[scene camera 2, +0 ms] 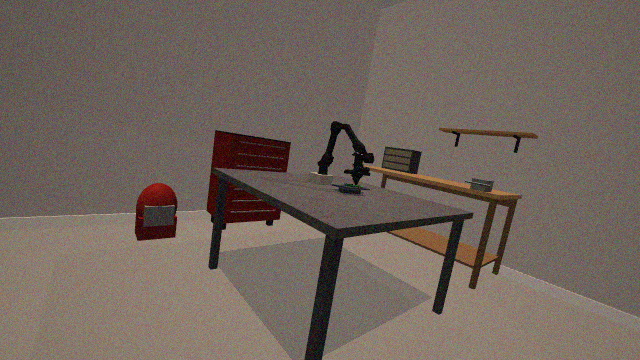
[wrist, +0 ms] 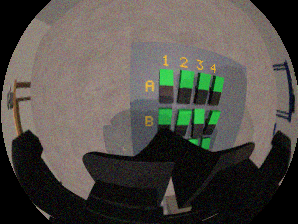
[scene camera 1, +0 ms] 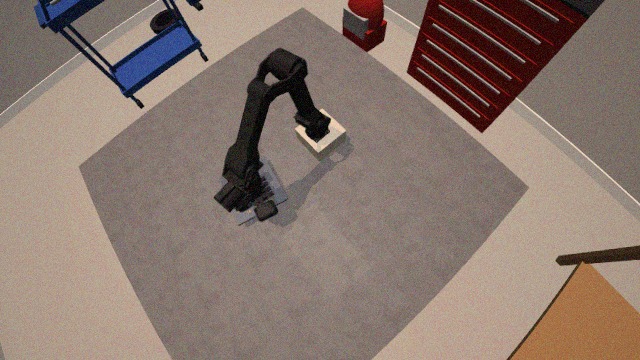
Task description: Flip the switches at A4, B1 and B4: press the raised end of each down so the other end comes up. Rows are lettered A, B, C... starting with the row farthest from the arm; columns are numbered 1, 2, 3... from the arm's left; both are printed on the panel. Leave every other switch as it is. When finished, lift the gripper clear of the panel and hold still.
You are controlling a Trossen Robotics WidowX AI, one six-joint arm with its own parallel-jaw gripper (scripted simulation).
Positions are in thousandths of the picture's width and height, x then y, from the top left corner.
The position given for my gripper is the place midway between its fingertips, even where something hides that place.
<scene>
My gripper (scene camera 1: 407, 554) is shut and holds nothing.
My gripper also shows in the wrist view (wrist: 549, 592).
</scene>
